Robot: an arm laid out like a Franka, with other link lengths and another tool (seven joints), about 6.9 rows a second.
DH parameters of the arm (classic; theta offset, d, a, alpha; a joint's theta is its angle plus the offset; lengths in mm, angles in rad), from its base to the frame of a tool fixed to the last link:
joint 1: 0 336.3 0 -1.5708
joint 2: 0 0 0 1.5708
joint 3: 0 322.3 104 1.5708
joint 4: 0 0 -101.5 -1.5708
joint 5: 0 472.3 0 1.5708
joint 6: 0 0 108.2 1.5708
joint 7: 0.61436 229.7 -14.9 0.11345
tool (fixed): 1.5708 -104 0 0
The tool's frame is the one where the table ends.
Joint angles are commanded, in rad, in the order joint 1, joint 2, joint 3, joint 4, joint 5, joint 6, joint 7. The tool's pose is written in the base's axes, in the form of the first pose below.
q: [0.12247 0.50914 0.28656 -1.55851 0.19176 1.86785 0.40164]
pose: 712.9, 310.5, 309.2, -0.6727, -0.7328, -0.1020, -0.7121, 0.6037, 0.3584
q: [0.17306 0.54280 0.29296 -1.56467 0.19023 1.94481 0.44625]
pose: 702.1, 352.4, 286.4, -0.6759, -0.7272, -0.1195, -0.7148, 0.6074, 0.3465
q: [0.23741 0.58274 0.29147 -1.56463 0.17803 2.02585 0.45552]
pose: 687.4, 397.2, 261.2, -0.6446, -0.7499, -0.1488, -0.7483, 0.5791, 0.3237
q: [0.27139 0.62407 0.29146 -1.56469 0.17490 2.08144 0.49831]
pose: 677.5, 421.8, 233.7, -0.6608, -0.7359, -0.1475, -0.7356, 0.5958, 0.3224
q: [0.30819 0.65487 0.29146 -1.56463 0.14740 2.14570 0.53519]
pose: 667.3, 447.0, 214.4, -0.6573, -0.7361, -0.1616, -0.7441, 0.6000, 0.2938
